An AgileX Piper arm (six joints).
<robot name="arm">
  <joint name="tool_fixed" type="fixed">
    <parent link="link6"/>
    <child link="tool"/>
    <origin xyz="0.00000 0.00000 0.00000" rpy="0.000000 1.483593 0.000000"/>
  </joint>
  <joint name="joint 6" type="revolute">
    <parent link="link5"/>
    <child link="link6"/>
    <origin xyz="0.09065 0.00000 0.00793" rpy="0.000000 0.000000 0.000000"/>
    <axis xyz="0.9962 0 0.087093"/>
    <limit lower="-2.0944" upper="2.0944"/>
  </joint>
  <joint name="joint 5" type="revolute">
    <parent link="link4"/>
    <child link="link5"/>
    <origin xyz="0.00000 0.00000 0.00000" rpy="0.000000 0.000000 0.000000"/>
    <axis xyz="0 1 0"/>
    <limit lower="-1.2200" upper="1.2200"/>
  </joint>
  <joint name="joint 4" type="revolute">
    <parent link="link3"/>
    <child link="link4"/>
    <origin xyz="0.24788 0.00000 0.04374" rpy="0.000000 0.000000 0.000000"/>
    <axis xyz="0.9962 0 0.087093"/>
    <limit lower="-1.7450" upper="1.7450"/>
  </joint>
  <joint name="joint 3" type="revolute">
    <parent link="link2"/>
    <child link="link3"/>
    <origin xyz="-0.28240 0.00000 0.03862" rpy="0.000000 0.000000 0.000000"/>
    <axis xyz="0 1 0"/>
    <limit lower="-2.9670" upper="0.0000"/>
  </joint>
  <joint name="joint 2" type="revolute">
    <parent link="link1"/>
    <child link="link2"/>
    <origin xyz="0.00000 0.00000 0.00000" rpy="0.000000 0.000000 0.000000"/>
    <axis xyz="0 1 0"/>
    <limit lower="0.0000" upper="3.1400"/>
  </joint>
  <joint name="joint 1" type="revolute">
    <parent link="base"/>
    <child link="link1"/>
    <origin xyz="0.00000 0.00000 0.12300" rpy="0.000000 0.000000 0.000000"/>
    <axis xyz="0 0 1"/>
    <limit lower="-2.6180" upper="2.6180"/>
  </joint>
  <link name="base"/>
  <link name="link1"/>
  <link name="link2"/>
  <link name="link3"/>
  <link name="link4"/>
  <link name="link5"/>
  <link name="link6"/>
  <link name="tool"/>
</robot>
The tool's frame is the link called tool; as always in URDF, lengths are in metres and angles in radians.
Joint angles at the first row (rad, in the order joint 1, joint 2, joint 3, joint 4, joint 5, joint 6):
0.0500 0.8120 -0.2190 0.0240 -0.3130 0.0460
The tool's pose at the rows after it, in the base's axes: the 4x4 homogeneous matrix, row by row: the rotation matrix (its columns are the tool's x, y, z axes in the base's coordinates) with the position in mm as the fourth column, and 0 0 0 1 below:
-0.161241, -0.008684, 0.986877, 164.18; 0.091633, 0.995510, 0.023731, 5.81; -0.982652, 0.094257, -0.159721, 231.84; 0, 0, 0, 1
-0.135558, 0.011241, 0.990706, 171.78; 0.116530, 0.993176, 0.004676, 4.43; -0.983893, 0.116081, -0.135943, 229.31; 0, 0, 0, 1
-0.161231, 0.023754, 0.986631, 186.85; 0.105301, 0.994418, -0.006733, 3.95; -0.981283, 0.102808, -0.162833, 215.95; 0, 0, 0, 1
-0.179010, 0.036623, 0.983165, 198.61; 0.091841, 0.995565, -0.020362, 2.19; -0.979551, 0.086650, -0.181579, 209.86; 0, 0, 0, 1
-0.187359, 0.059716, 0.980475, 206.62; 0.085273, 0.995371, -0.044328, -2.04; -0.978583, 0.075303, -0.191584, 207.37; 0, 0, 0, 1
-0.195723, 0.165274, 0.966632, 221.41; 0.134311, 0.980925, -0.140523, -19.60; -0.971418, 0.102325, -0.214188, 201.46; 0, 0, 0, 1
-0.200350, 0.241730, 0.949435, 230.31; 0.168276, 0.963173, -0.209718, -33.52; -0.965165, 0.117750, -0.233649, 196.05; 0, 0, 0, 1
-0.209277, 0.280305, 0.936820, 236.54; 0.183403, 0.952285, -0.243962, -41.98; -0.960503, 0.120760, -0.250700, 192.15; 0, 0, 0, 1
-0.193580, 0.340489, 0.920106, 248.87; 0.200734, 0.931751, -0.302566, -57.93; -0.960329, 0.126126, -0.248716, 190.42; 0, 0, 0, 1
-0.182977, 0.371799, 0.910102, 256.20; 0.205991, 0.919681, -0.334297, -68.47; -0.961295, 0.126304, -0.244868, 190.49; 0, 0, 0, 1
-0.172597, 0.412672, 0.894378, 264.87; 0.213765, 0.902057, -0.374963, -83.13; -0.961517, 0.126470, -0.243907, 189.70; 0, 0, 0, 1
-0.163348, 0.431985, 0.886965, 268.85; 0.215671, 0.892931, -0.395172, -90.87; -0.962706, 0.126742, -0.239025, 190.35; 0, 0, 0, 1
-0.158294, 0.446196, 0.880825, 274.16; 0.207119, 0.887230, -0.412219, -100.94; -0.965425, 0.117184, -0.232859, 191.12; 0, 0, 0, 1
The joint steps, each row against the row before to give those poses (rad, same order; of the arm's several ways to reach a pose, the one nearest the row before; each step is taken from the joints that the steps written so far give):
-0.0010 0.0850 0.0000 0.0351 -0.1180 -0.0001
0.0000 0.0600 0.0000 0.0299 -0.0850 0.0001
-0.0020 0.1310 -0.0040 0.0030 -0.1000 -0.0080
-0.0100 0.0810 -0.0210 0.0010 -0.0410 -0.0130
-0.0200 0.0460 -0.0200 0.0050 -0.0160 -0.0130
-0.0680 0.0880 -0.0410 0.0440 -0.0260 0.0040
-0.0490 0.0600 -0.0280 0.0330 -0.0140 0.0000
-0.0300 0.0400 -0.0220 0.0100 -0.0010 0.0000
-0.0520 0.0620 -0.0500 0.0130 -0.0150 0.0000
-0.0340 0.0330 -0.0340 0.0000 -0.0030 0.0000
-0.0450 0.0430 -0.0440 0.0000 0.0000 0.0000
-0.0230 0.0180 -0.0230 -0.0010 0.0000 0.0000
-0.0320 0.0240 -0.0310 -0.0190 0.0020 0.0000

